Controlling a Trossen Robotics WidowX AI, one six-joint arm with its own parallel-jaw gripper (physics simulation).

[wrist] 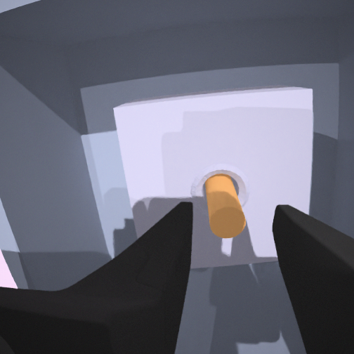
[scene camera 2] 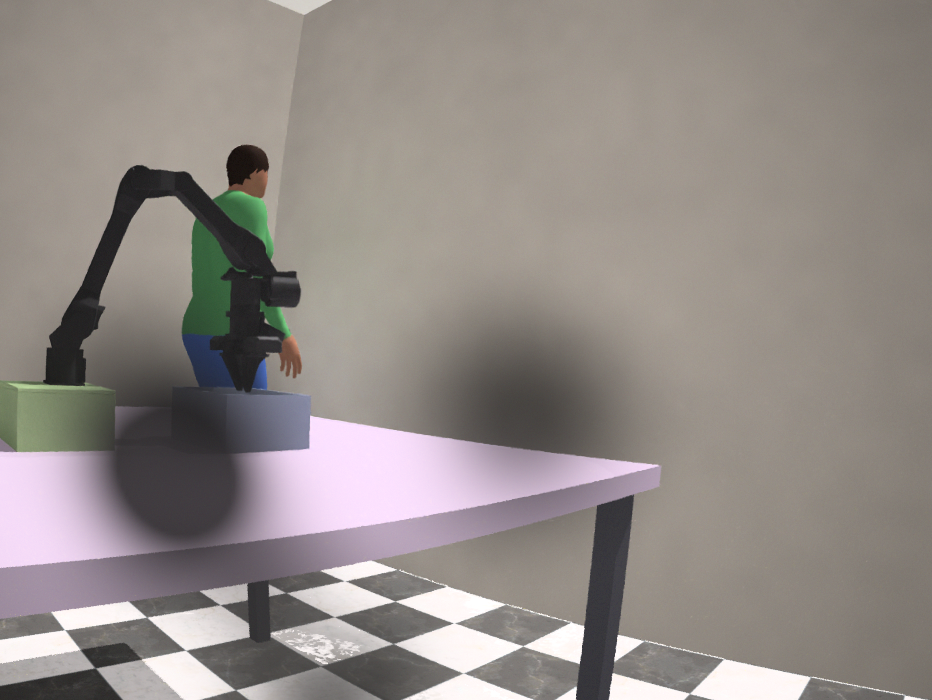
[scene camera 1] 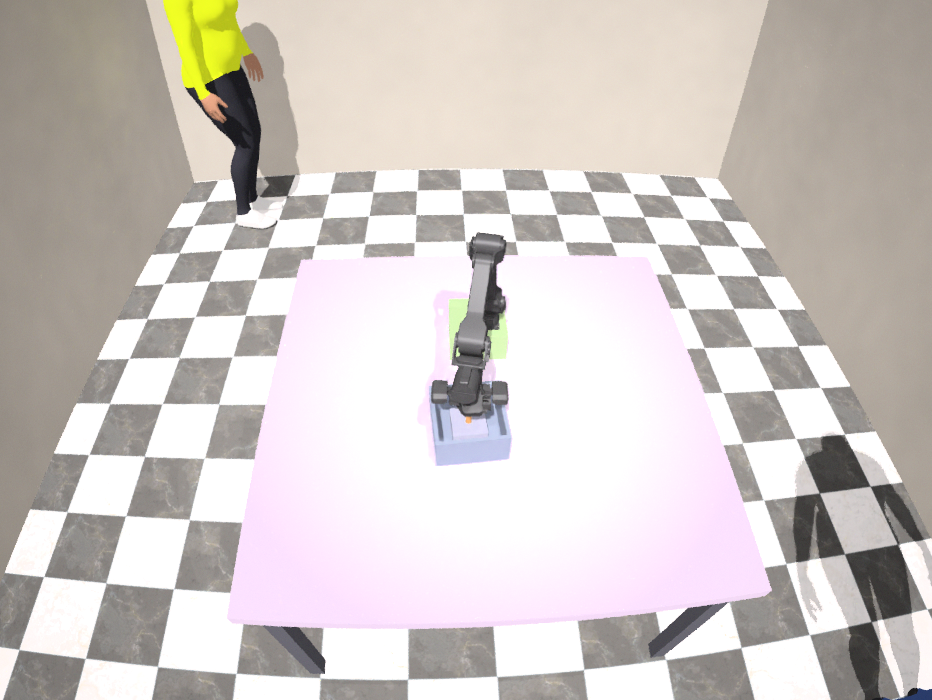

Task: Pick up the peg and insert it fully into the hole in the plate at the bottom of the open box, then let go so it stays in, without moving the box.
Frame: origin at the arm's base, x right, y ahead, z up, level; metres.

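Seen in the pictures: gripper, fingertip midpoint: (scene camera 2: pixel 243 391); arm's base, origin of the base link: (scene camera 2: pixel 63 384) (scene camera 1: pixel 488 322).
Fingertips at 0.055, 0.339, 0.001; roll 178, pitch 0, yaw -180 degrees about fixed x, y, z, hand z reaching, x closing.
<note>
Pixels of each thing's top centre, then the offset from my fingertips to it, as dx, dy, dz. Level surfaces: height alone.
- orange peg, middle of its top: (scene camera 1: pixel 468 413) +0.000, -0.008, -0.009
- pale plate, middle of its top: (scene camera 1: pixel 468 419) +0.000, -0.008, -0.036
- open blue-grey box, middle of its top: (scene camera 2: pixel 239 390) (scene camera 1: pixel 469 411) +0.000, -0.008, +0.001
- pink table, its level: dz -0.097
An orange peg (scene camera 1: pixel 468 420) (wrist: pixel 226 220) stands in the ringed hole of the pale plate (scene camera 1: pixel 459 431) (wrist: pixel 280 150), with its upper part sticking out. How deep its lower end sits is hidden. The plate lies at the bottom of the open blue-grey box (scene camera 1: pixel 473 450) (scene camera 2: pixel 267 423) (wrist: pixel 200 42). My gripper (scene camera 2: pixel 244 389) (wrist: pixel 233 215) points down at the box's opening and is partly open. In the wrist view the peg shows between the two dark fingers, with a gap on either side. In scene camera 1 the fingertips are hidden under the wrist.
The box stands on the pink table (scene camera 1: pixel 602 452) (scene camera 2: pixel 421 482). A green block (scene camera 1: pixel 458 327) (scene camera 2: pixel 64 421) lies under the arm's base, behind the box. A person in yellow (scene camera 1: pixel 214 45) stands beyond the table. A person in green (scene camera 2: pixel 252 214) shows behind the arm.
</note>
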